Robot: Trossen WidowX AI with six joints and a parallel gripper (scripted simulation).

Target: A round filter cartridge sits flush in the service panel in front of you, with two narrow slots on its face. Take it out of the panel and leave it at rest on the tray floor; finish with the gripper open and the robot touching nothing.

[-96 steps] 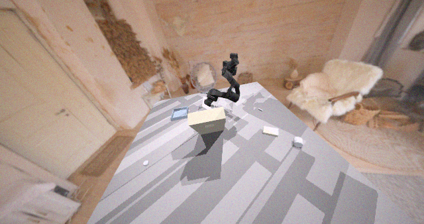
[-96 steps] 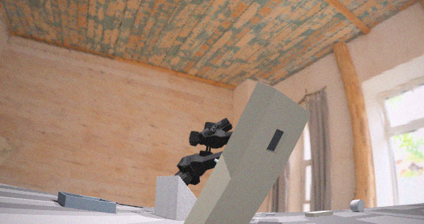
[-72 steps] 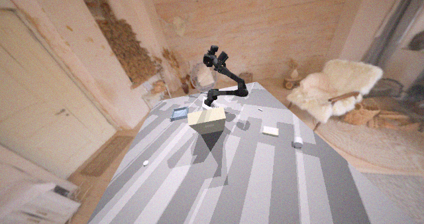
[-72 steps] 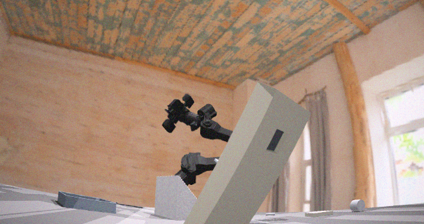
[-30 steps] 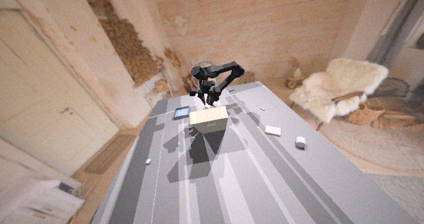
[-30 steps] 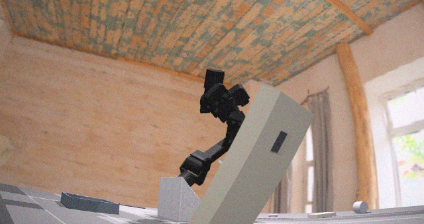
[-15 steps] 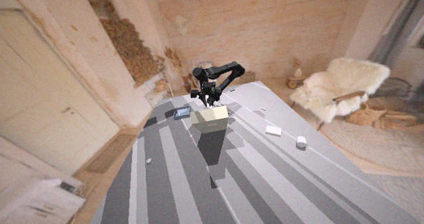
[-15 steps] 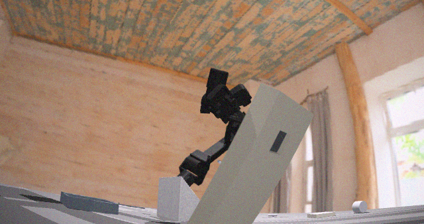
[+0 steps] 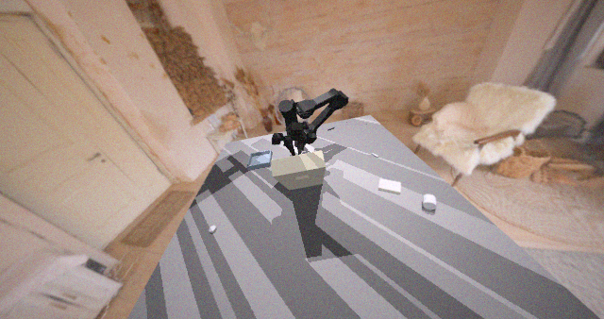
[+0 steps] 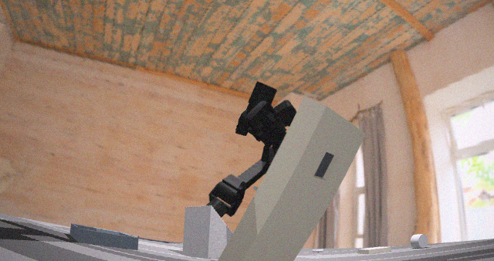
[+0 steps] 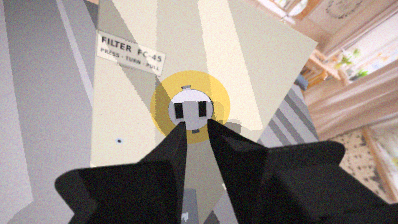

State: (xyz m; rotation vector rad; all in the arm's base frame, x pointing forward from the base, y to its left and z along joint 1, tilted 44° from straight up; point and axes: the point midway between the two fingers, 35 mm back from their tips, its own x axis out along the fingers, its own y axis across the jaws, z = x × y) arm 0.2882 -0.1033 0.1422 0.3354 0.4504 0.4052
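Now: gripper tip 30 mm short of the round filter cartridge, 20 mm above it and 10 mm to the right of it. Also, from my gripper tip: beige service panel: 100 mm below, 10 mm behind; then small white piece: 440 mm to the right, 250 mm below, 120 mm ahead; then white flat block: 400 mm to the left, 250 mm below, 20 mm behind.
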